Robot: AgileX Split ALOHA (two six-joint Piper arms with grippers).
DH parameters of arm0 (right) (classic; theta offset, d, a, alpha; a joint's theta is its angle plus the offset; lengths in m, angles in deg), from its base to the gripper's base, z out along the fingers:
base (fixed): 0 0 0 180
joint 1: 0 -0.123 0 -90
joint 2: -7.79 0 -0.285 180
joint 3: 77.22 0 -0.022 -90
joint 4: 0 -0.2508 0 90
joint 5: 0 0 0.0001 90
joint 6: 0 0.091 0 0
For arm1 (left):
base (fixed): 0 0 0 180
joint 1: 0 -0.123 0 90
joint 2: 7.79 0 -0.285 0
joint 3: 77.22 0 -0.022 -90
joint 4: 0 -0.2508 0 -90
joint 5: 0 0 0.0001 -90
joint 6: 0 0.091 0 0
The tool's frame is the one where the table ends.
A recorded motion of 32 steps. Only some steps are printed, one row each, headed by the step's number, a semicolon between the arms.
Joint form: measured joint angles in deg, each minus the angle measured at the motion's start. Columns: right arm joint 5, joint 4, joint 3, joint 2, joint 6, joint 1; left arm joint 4, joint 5, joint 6, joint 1, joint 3, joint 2.
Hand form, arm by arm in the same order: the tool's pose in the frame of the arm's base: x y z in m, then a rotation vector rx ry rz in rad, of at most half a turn. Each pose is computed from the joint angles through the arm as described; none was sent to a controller.
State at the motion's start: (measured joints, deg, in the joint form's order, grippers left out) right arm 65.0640 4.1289 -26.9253 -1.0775 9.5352 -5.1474; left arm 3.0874 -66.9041 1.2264 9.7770 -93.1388 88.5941
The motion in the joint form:
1: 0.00 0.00 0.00 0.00 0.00 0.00; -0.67 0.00 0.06 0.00 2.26 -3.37
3: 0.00 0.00 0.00 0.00 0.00 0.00; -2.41 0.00 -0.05 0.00 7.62 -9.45
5: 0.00 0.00 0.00 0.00 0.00 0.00; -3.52 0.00 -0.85 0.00 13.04 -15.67
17: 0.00 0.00 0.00 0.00 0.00 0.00; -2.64 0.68 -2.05 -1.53 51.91 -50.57
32: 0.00 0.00 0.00 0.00 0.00 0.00; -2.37 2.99 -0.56 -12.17 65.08 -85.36
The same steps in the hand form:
1: -0.0019 -0.0061 0.2633 0.0875 2.1645 0.0590; 0.3028 -0.0558 0.3999 0.2402 2.5439 -0.1132
3: -0.0019 -0.0061 0.2633 0.0875 2.1645 0.0590; 0.2735 -0.0481 0.4035 0.2410 2.5303 -0.0747
5: -0.0019 -0.0061 0.2633 0.0875 2.1645 0.0590; 0.2435 -0.0413 0.4043 0.2246 2.5171 -0.0559
17: -0.0019 -0.0061 0.2633 0.0875 2.1645 0.0590; 0.0935 -0.0142 0.3076 0.1659 2.5798 -0.0689
32: -0.0019 -0.0061 0.2633 0.0875 2.1645 0.0590; 0.0023 -0.0009 0.2702 -0.0321 2.1657 0.0153

